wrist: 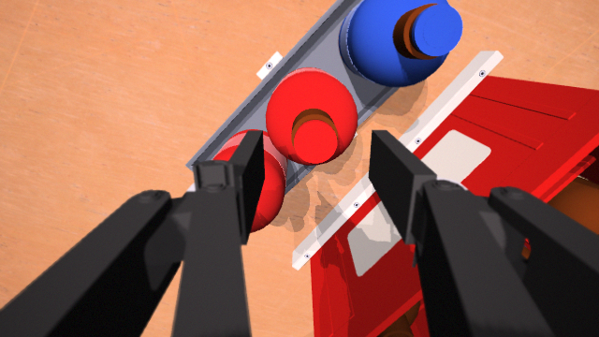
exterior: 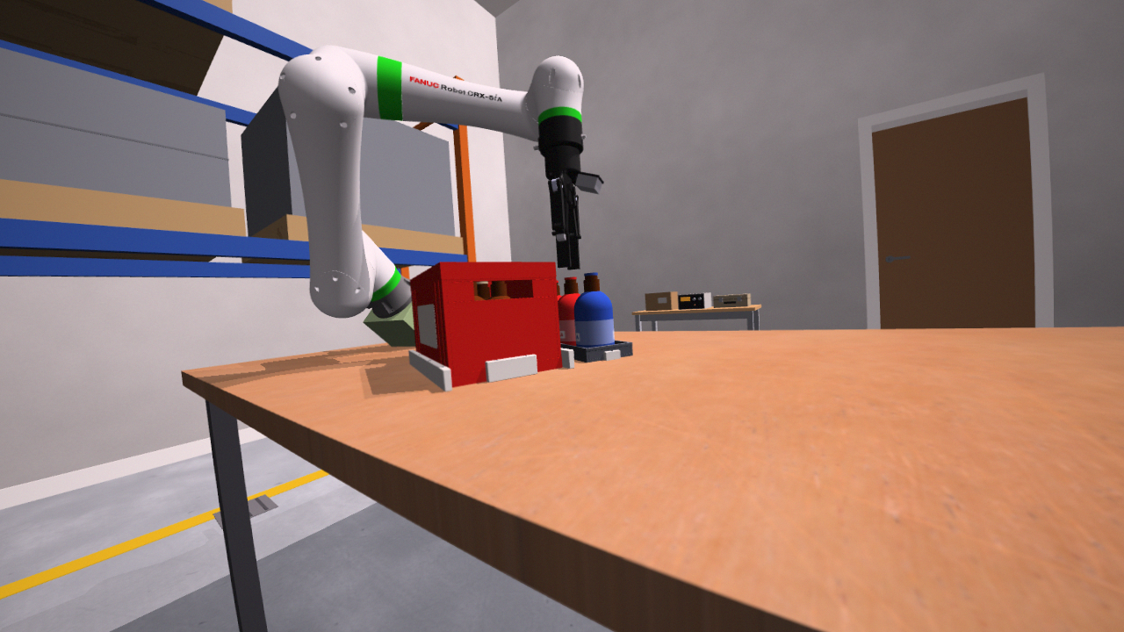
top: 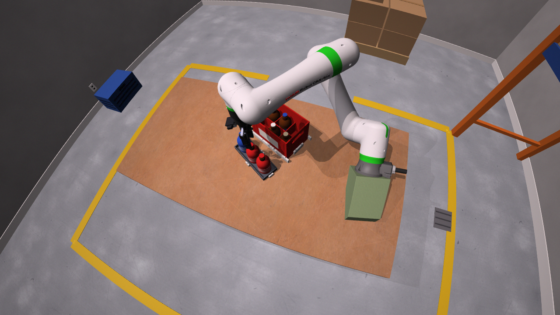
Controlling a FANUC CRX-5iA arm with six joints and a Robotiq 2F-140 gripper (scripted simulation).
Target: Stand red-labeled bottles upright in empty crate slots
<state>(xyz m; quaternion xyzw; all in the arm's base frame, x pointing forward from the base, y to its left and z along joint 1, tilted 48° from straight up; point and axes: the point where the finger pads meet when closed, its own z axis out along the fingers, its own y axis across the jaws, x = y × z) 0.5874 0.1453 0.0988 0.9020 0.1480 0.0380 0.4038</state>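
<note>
Now: the blue-labeled bottle 8 cm ahead of my hand, 5 cm to the right of it and 13 cm below it. The rest, counted from my hand: grey tray: 20 cm below; red crate: 9 cm behind, 19 cm to the right, 13 cm below.
</note>
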